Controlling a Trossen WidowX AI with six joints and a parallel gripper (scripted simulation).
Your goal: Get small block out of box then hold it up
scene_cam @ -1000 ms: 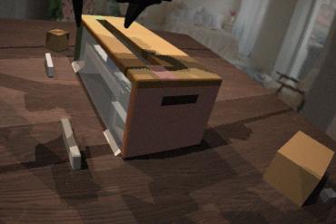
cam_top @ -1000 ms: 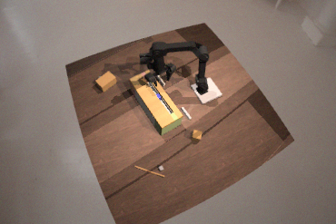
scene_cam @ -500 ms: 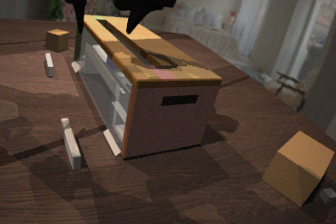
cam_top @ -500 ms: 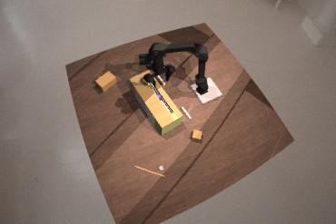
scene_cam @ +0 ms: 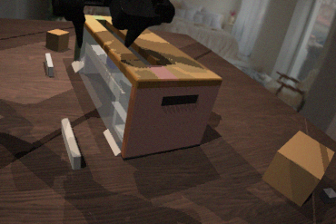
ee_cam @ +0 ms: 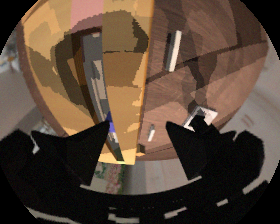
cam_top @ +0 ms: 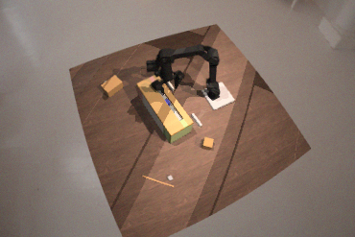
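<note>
Now: gripper tip 40 mm short of the blue block, 40 mm to the right of it and 40 mm above it. Round my gripper tip: orange cube 60 mm behind, 350 mm to the left, 100 mm below; thin stick 290 mm ahead, 410 mm to the left, 120 mm below; orange box 290 mm ahead, 260 mm to the right, 90 mm below.
</note>
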